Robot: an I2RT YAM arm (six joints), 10 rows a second.
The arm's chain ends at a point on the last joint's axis. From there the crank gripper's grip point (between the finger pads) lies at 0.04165 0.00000 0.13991 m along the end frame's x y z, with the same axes.
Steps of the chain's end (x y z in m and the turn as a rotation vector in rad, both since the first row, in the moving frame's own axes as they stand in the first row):
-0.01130 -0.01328 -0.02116 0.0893 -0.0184 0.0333
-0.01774 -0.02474 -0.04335 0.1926 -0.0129 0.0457
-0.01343 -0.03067 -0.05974 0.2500 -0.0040 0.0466
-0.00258 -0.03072 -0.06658 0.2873 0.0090 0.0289
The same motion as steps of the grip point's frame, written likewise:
-0.01369 -0.02445 -0.02091 0.0893 -0.0184 0.0333
-0.01897 -0.04971 -0.04523 0.1926 -0.0129 0.0457
-0.01322 -0.06339 -0.06368 0.2500 -0.0040 0.0466
-0.00078 -0.06910 -0.07252 0.2873 0.0090 0.0289

